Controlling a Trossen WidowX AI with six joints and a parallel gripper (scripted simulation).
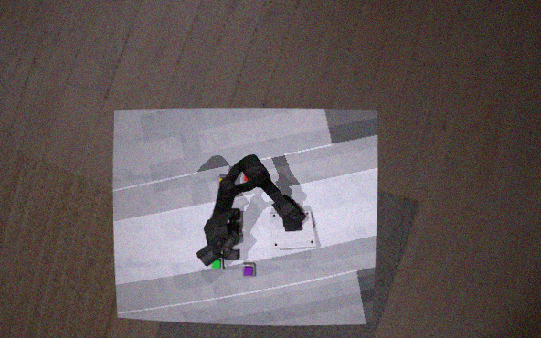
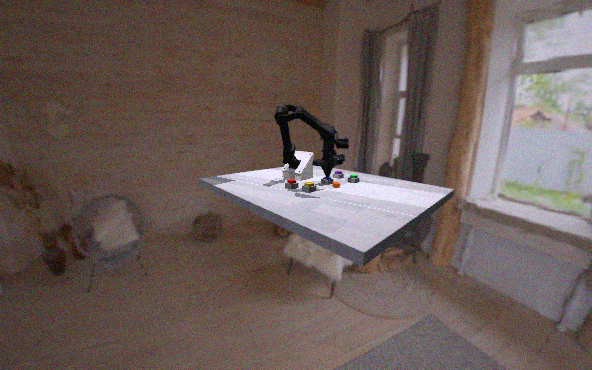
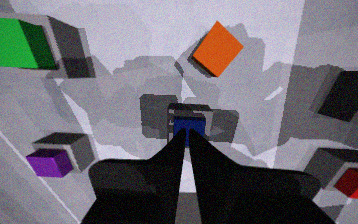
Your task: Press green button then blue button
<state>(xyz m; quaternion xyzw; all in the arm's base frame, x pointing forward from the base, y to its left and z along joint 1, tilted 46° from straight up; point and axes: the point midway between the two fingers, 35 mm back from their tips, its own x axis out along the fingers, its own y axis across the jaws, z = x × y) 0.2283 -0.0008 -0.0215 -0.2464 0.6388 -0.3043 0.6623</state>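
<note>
Now: the blue button 1 cm below my gripper tip. The rest, counted from my gripper tip: purple button 4 cm behind, 17 cm to the left; orange block 8 cm ahead, 3 cm to the right, 2 cm below; green button 8 cm ahead, 14 cm to the left.
</note>
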